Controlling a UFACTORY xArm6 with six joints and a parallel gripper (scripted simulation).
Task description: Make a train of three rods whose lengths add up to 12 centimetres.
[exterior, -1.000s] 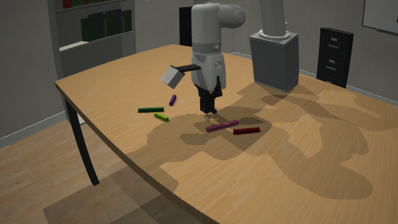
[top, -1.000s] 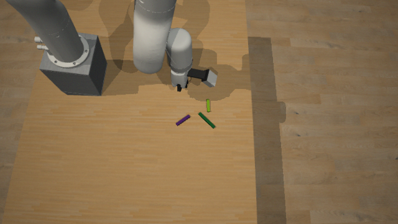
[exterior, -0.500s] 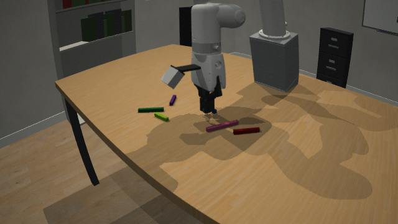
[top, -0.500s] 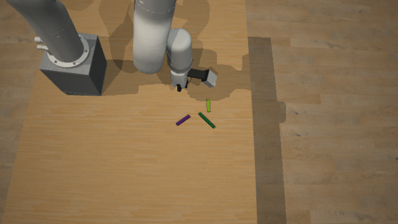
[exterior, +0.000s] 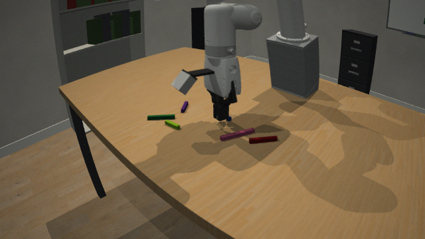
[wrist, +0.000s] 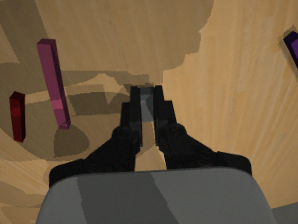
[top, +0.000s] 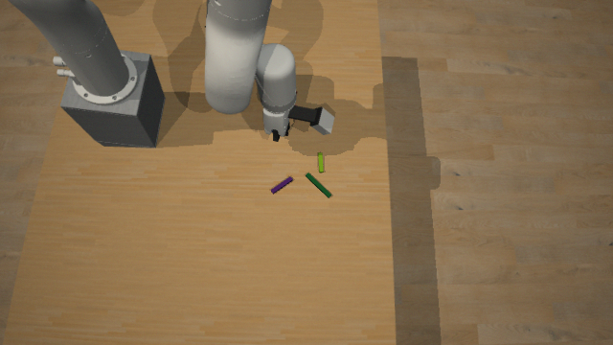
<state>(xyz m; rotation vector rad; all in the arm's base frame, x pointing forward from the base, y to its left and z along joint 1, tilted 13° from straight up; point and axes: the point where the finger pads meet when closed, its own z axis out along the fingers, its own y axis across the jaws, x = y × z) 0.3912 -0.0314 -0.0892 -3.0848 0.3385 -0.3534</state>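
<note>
Now: the grey rod 2 cm below my hand. Also, from my hand: pink rod: 7 cm to the left, 3 cm below, 2 cm ahead; then blue rod: 3 cm below, 2 cm behind, 1 cm to the left; then lime rod: 10 cm ahead, 8 cm to the right, 3 cm below.
</note>
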